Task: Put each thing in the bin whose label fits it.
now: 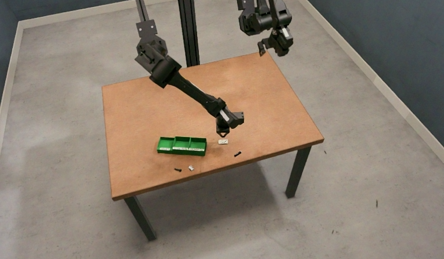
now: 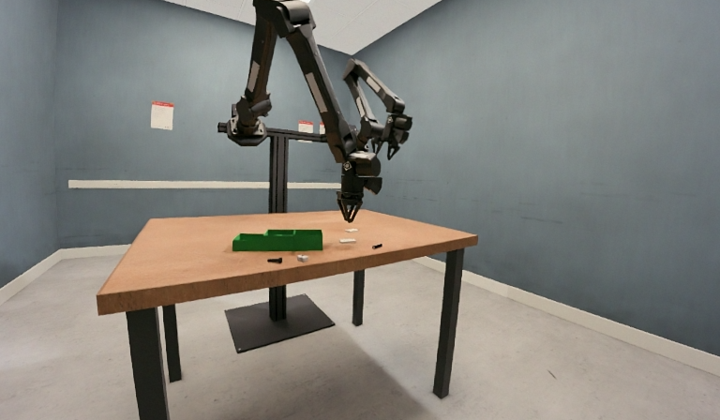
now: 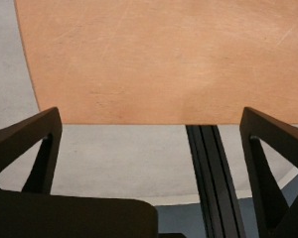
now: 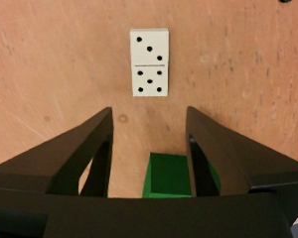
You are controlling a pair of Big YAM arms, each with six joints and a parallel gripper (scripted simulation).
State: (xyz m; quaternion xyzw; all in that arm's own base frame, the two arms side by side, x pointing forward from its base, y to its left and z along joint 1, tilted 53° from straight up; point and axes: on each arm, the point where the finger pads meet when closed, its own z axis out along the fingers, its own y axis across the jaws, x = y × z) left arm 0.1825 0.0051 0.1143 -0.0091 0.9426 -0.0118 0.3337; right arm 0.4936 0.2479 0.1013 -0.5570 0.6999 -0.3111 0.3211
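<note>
Now: the green two-compartment bin 21 cm to the right of my right hand, 6 cm behind it and 5 cm below it. Round my right hand: black bolt: 28 cm to the right, 7 cm below, 6 cm ahead.
</note>
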